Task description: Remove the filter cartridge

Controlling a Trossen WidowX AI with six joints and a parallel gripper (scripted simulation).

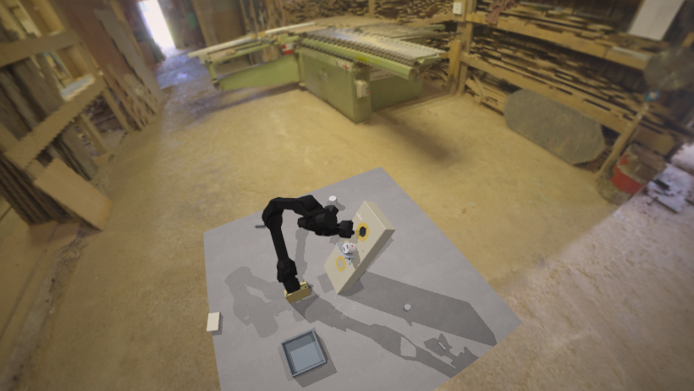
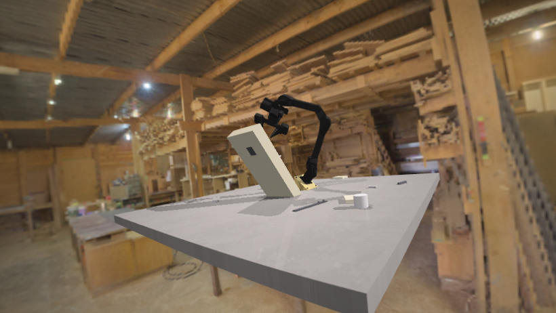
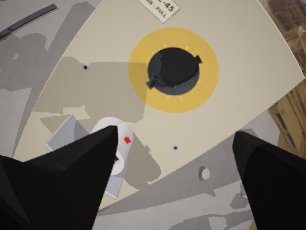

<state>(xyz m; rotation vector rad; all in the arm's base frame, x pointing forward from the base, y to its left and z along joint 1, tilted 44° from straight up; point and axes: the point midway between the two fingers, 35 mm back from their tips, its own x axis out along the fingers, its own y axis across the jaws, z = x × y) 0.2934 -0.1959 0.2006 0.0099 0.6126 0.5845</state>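
My gripper tip is now 110 mm above the round grey filter cartridge and 10 mm past it. From my gripper tip the other things lie so: beige service panel (130 mm below, 40 mm ahead, 10 mm to the left); then grey bracket (150 mm below, 20 mm behind, 10 mm to the left); then grey tray (360 mm behind, 310 mm below, 290 mm to the right).
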